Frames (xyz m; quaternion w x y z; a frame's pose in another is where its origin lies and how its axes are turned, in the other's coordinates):
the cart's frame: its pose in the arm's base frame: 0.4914 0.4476 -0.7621 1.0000 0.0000 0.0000 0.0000
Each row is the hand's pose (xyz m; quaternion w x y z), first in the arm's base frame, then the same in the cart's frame.
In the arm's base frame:
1: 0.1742 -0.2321 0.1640 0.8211 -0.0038 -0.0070 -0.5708
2: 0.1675 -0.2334 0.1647 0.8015 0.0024 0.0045 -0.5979
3: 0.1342 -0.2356 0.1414 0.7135 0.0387 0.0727 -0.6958
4: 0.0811 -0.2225 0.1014 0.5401 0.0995 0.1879 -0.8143
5: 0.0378 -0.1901 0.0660 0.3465 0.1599 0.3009 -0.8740
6: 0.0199 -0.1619 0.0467 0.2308 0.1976 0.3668 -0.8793
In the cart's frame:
1: -0.3172 -0.6797 0.9261 0.8211 -0.0038 -0.0070 -0.5708
2: -0.3239 -0.6810 0.9268 0.8015 0.0024 0.0045 -0.5979
3: -0.3572 -0.6832 0.9035 0.7135 0.0387 0.0727 -0.6958
4: -0.4103 -0.6701 0.8635 0.5401 0.0995 0.1879 -0.8143
5: -0.4536 -0.6377 0.8281 0.3465 0.1599 0.3009 -0.8740
6: -0.4715 -0.6095 0.8088 0.2308 0.1976 0.3668 -0.8793

